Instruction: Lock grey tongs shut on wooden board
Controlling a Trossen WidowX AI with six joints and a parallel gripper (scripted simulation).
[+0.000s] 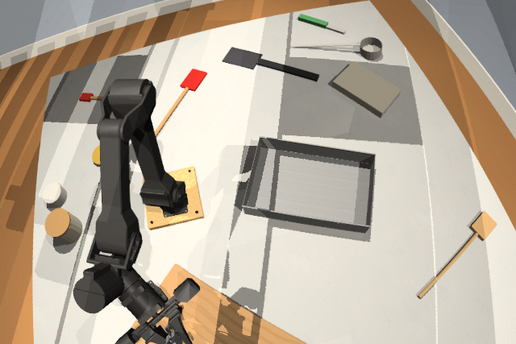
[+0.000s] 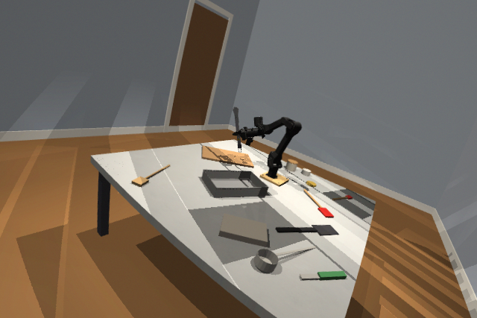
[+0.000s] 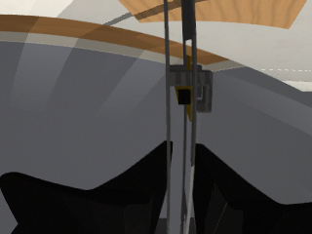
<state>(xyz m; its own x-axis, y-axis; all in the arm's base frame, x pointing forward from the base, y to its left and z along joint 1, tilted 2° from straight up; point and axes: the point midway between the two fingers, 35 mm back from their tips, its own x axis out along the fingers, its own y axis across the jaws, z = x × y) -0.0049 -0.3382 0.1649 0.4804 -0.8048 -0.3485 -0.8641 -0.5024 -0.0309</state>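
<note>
Right now the wooden board is 17 cm below my gripper tip. Also, from my gripper tip: red spatula (5 cm ahead, 72 cm to the left, 17 cm below); then grey roasting tin (33 cm ahead, 32 cm to the left, 15 cm below); then yellow disc (22 cm behind, 58 cm to the left, 17 cm below).
</note>
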